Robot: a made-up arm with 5 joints.
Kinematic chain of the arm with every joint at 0, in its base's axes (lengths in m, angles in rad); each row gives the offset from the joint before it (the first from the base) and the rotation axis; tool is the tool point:
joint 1: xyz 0 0 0.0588 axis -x
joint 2: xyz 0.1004 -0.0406 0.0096 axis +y
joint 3: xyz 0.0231 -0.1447 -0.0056 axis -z
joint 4: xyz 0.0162 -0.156 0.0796 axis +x
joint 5: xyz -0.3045 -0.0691 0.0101 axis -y
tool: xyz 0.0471 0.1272 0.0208
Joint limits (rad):
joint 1: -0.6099..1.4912
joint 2: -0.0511..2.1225
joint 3: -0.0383..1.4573
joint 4: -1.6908..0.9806
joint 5: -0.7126..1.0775
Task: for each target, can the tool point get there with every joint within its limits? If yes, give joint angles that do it. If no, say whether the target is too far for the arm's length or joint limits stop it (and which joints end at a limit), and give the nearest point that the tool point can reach.
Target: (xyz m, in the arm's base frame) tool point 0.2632 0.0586 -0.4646
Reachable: no: joint limits stop it (at a limit: joint 1, joint 2, joint 3, joint 5) | nearest point 0.2420 0.0337 -0.0269 | short by 0.439 m
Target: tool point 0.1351 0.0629 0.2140
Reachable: yes | joints 0.2450 1.5950 1.1907 -1.3221 0.5873
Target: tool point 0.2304 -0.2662 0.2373
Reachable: yes | joints -0.3542 1.5660 0.4144 0.2812 0.2718
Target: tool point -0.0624 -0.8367 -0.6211
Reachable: no: too far | nearest point -0.1095 -0.3059 -0.1357 | short by 0.721 m
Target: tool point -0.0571 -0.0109 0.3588
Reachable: yes | joints 0.8537 0.5705 0.2054 -0.1735 -0.5755
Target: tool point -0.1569 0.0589 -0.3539
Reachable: no: joint limits stop it (at a limit: joint 1, joint 3, joint 4, joint 5) | nearest point -0.0101 0.0234 -0.0252 | short by 0.362 m
